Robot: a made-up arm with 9 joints. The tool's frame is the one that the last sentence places.
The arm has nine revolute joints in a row. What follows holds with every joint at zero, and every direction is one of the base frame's.
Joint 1 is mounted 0.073 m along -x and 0.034 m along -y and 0.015 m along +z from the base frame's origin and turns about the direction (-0.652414, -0.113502, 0.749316).
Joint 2 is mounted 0.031 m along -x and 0.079 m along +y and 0.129 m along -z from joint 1 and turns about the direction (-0.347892, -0.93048, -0.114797).
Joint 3 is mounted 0.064 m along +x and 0.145 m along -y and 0.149 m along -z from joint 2 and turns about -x.
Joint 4 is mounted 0.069 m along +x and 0.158 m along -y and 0.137 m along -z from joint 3 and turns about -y.
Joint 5 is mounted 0.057 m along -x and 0.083 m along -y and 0.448 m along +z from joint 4 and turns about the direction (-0.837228, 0.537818, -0.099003).
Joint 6 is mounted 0.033 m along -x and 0.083 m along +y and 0.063 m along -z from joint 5 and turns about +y.
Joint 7 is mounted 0.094 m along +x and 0.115 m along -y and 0.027 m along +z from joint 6 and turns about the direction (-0.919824, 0.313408, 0.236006).
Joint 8 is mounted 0.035 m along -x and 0.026 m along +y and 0.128 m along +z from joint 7 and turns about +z.
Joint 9 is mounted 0.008 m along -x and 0.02 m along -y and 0.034 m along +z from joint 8 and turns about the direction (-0.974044, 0.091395, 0.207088).
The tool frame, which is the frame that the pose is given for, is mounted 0.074 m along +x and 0.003 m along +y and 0.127 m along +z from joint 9; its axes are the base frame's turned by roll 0.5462, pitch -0.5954 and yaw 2.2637 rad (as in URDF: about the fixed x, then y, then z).
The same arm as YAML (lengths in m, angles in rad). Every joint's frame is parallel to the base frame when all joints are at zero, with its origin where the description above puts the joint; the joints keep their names.
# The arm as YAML. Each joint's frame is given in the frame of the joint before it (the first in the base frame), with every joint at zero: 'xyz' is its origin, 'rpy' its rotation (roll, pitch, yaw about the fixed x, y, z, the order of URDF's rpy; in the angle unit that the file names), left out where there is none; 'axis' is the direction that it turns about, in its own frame. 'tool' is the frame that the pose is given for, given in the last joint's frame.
units:
  length: m
  angle: rad
joints:
  - name: joint 1
    type: revolute
    origin:
      xyz: [-0.073, -0.034, 0.015]
    axis: [-0.652414, -0.113502, 0.749316]
  - name: joint 2
    type: revolute
    origin:
      xyz: [-0.031, 0.079, -0.129]
    axis: [-0.347892, -0.93048, -0.114797]
  - name: joint 3
    type: revolute
    origin:
      xyz: [0.064, -0.145, -0.149]
    axis: "-x"
  - name: joint 4
    type: revolute
    origin:
      xyz: [0.069, -0.158, -0.137]
    axis: "-y"
  - name: joint 5
    type: revolute
    origin:
      xyz: [-0.057, -0.083, 0.448]
    axis: [-0.837228, 0.537818, -0.099003]
  - name: joint 6
    type: revolute
    origin:
      xyz: [-0.033, 0.083, -0.063]
    axis: "+y"
  - name: joint 7
    type: revolute
    origin:
      xyz: [0.094, -0.115, 0.027]
    axis: [-0.919824, 0.313408, 0.236006]
  - name: joint 8
    type: revolute
    origin:
      xyz: [-0.035, 0.026, 0.128]
    axis: "+z"
  - name: joint 9
    type: revolute
    origin:
      xyz: [-0.008, -0.02, 0.034]
    axis: [-0.974039, 0.091404, 0.207108]
tool:
  origin:
    xyz: [0.074, 0.003, 0.127]
    rpy: [0.5462, -0.5954, 2.2637]

